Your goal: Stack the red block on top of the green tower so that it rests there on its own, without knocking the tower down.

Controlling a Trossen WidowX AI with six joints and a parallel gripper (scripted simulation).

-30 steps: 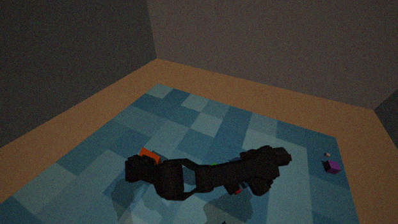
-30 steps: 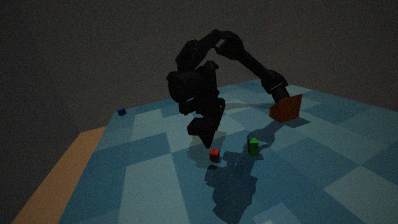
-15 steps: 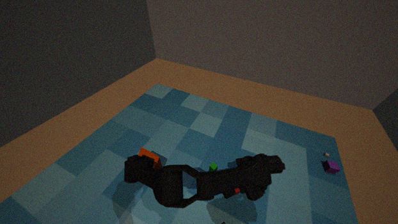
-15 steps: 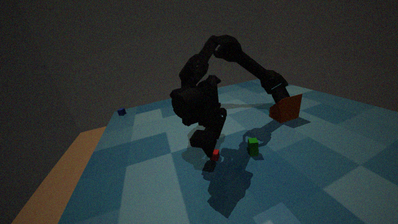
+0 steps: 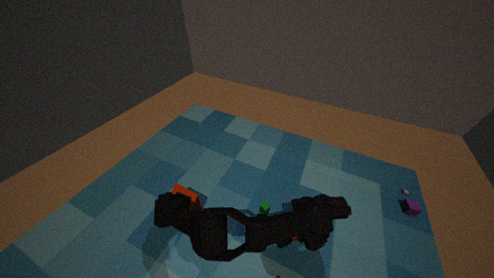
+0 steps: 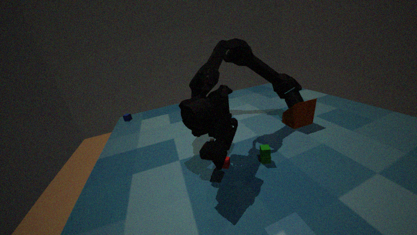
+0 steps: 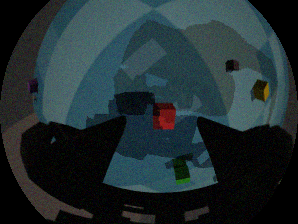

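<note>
Now: the red block 2 cm below my gripper tip. The rest, counted from my gripper tip: green block: 12 cm behind, 4 cm to the left, 1 cm above; yellow block: 21 cm to the right, 10 cm behind, 1 cm below; dark cube: 14 cm to the right, 2 cm below, 1 cm behind.
</note>
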